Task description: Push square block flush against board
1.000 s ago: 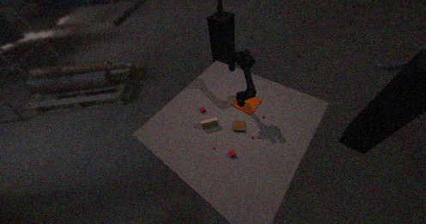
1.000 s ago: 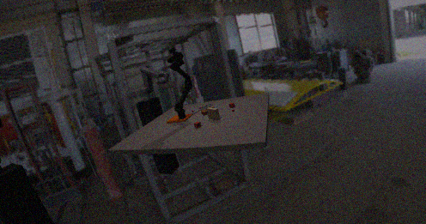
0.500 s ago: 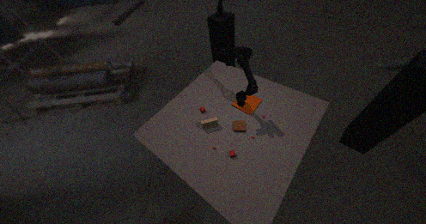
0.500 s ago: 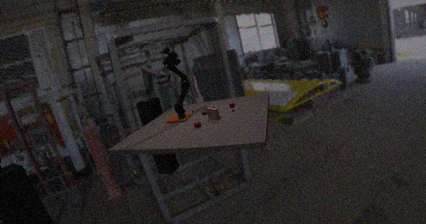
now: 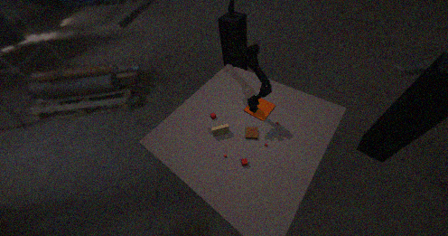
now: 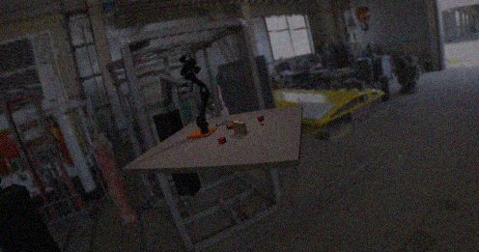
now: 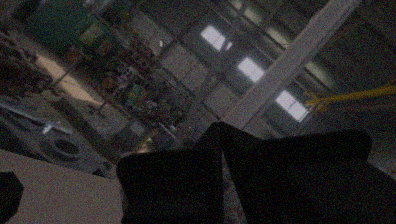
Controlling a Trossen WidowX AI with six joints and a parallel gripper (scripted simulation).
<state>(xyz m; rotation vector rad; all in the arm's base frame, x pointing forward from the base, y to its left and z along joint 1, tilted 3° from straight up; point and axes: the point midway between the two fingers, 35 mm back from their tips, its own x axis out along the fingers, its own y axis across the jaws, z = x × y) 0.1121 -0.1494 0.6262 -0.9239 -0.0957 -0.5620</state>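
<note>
Now: the board 21 cm ahead of my gripper tip, 6 cm to the left of it and 61 cm below it. From my gripper tip the other things lie so: square block (6 cm ahead, 28 cm to the left, 64 cm below).
</note>
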